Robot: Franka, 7 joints.
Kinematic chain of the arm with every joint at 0, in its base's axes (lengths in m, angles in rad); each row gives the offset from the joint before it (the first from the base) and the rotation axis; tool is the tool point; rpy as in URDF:
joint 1: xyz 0 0 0.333 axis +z
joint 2: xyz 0 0 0 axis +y
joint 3: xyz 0 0 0.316 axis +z
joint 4: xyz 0.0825 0 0 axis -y
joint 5: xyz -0.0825 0 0.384 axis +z
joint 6: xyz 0 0 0 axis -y
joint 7: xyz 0.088 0 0 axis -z
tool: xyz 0 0 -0.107 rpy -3.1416 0 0
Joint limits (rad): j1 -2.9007..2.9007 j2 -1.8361..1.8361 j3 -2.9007..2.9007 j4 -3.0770..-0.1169 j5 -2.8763..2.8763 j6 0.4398..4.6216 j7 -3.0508..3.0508
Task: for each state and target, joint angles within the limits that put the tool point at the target. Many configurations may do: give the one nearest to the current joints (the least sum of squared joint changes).
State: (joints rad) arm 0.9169 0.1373 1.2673 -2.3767 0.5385 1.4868 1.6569
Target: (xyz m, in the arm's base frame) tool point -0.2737 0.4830 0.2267
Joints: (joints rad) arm 1.1229 0.7248 0.9069 -1.9888 0.5505 1.8923 1.6569
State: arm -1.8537 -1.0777 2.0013 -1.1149 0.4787 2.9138 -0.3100
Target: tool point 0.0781 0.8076 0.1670
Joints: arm -1.2523 -1.3762 2.3785 -1.0260 0.4296 2.8937 -0.3100
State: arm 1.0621 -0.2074 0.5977 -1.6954 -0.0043 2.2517 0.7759
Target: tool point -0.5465 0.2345 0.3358
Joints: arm 1.8122 0.4051 0.9652 -2.0175 0.0111 2.2778 0.7759
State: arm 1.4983 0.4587 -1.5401 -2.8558 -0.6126 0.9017 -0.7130
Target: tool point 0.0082 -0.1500 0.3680
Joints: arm 1.1990 0.6929 -1.8872 -3.0692 -0.8283 0.8293 -0.7130
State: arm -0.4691 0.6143 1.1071 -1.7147 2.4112 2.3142 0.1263
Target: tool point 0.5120 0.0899 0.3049
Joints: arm -0.7385 0.1604 0.9311 -2.2960 2.4245 2.5640 0.1263
